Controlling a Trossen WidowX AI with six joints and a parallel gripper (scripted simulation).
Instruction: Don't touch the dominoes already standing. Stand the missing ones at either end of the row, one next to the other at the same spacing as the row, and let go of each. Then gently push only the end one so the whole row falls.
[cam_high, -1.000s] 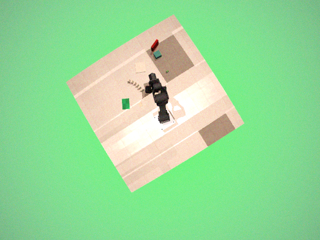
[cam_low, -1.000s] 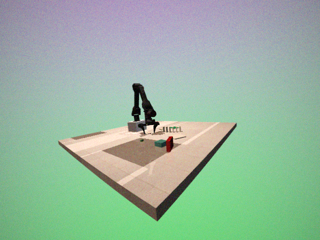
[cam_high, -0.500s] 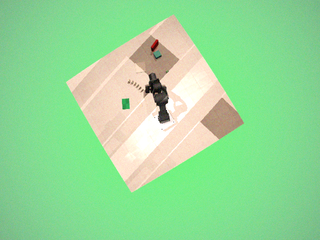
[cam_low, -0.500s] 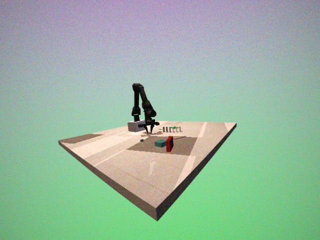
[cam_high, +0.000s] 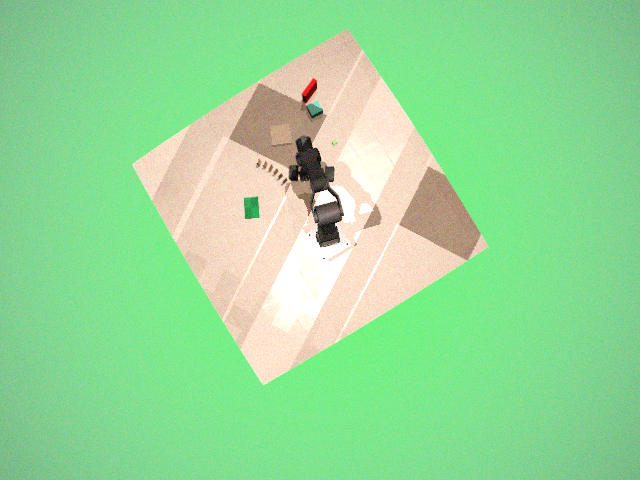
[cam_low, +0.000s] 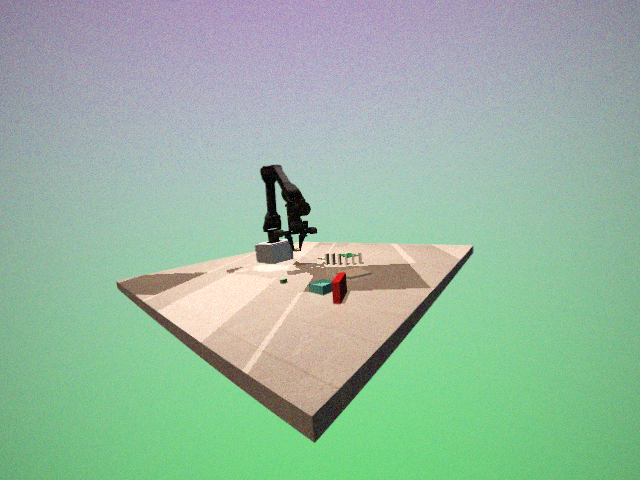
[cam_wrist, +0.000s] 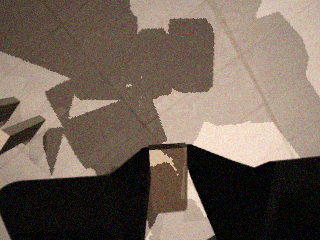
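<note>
The tiny green piece lies 15 cm ahead of my gripper tip, 16 cm to the right of it and 7 cm below it. Also, from my gripper tip: flat green patch 1 cm behind, 32 cm to the left, 8 cm below; teal block 34 cm ahead, 13 cm to the right, 6 cm below; red block 42 cm ahead, 14 cm to the right, 5 cm below.
</note>
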